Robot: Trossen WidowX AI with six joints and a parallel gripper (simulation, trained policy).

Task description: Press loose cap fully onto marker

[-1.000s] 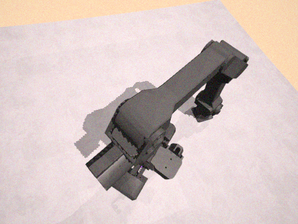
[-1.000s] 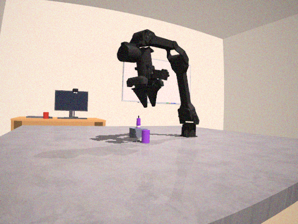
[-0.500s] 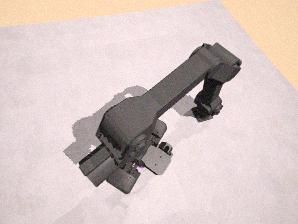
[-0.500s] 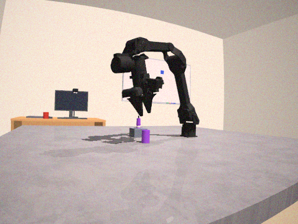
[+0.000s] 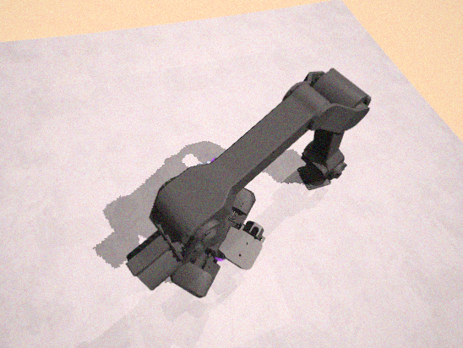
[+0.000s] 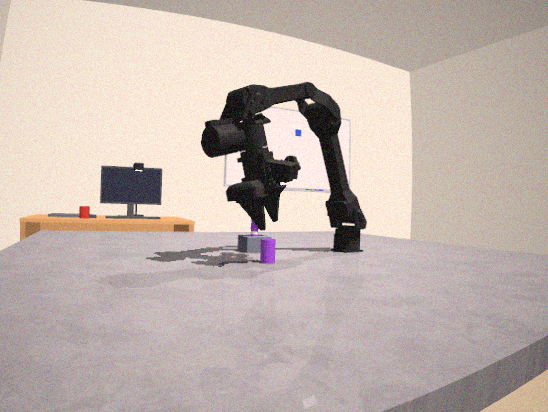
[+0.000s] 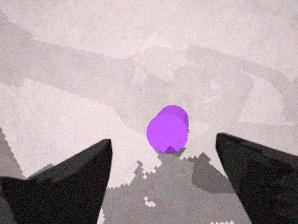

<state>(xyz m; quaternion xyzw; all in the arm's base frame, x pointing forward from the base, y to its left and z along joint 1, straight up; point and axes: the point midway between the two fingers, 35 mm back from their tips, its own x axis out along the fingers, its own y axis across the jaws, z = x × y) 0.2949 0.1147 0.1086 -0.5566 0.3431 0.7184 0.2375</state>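
The purple cap is 50 mm below my gripper tip. From my gripper tip the other things lie so: grey holder block (40 mm behind, 180 mm to the right, 60 mm below).
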